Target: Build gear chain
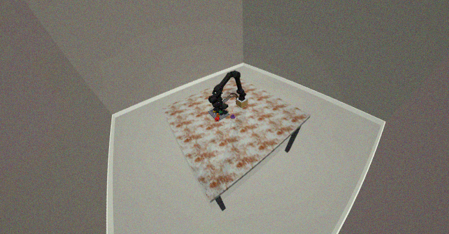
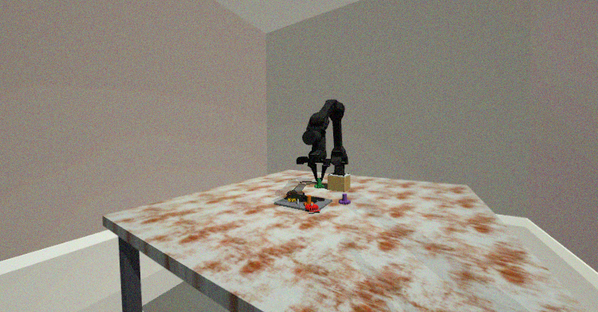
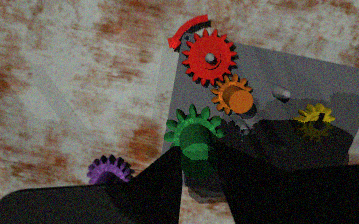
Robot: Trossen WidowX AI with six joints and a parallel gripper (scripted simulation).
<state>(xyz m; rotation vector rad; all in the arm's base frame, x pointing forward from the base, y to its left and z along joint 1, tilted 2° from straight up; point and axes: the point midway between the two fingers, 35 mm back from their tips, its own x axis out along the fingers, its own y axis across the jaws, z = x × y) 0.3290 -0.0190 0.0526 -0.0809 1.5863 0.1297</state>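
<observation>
Now: the orange gear 20 mm ahead of my gripper tip, 40 mm to the right of it and 90 mm below it. Also, from my gripper tip: green gear (10 mm below); red arrow (80 mm ahead, 10 mm to the left, 100 mm below); red gear (50 mm ahead, 20 mm to the right, 100 mm below).
</observation>
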